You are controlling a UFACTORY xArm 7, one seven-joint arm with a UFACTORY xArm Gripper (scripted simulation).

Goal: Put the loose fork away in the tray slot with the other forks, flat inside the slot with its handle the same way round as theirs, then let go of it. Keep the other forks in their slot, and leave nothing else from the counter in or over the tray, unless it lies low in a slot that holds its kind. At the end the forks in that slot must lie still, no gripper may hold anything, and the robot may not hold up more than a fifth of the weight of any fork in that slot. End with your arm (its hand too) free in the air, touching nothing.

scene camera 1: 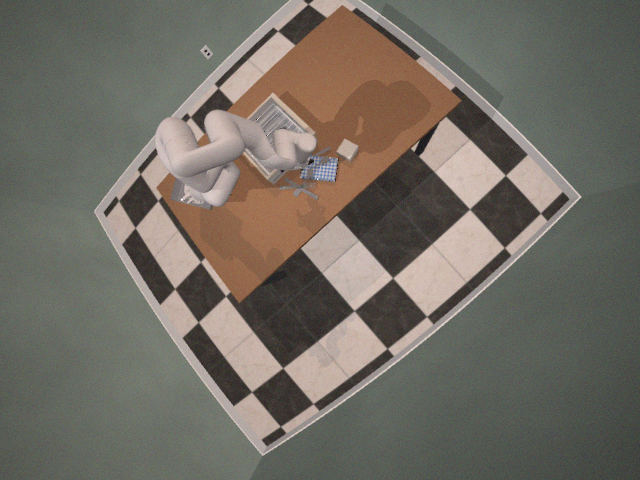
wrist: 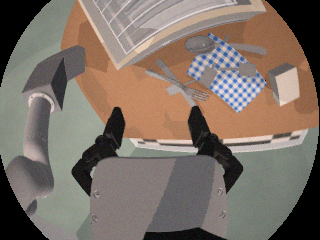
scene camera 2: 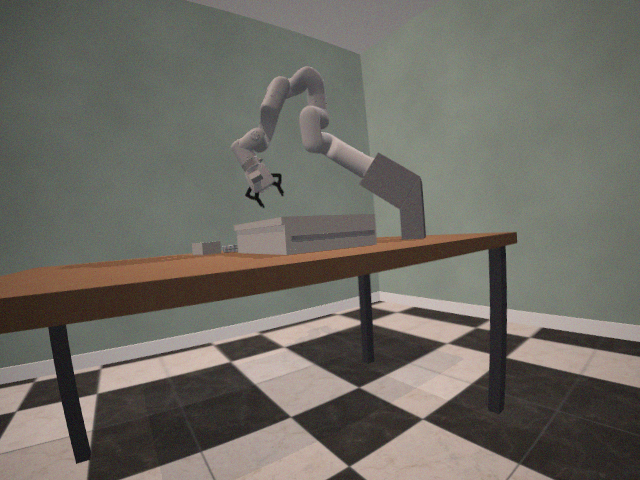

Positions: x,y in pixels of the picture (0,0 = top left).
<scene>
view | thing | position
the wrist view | gripper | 156,114
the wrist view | small pale block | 285,87
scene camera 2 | gripper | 273,201
</scene>
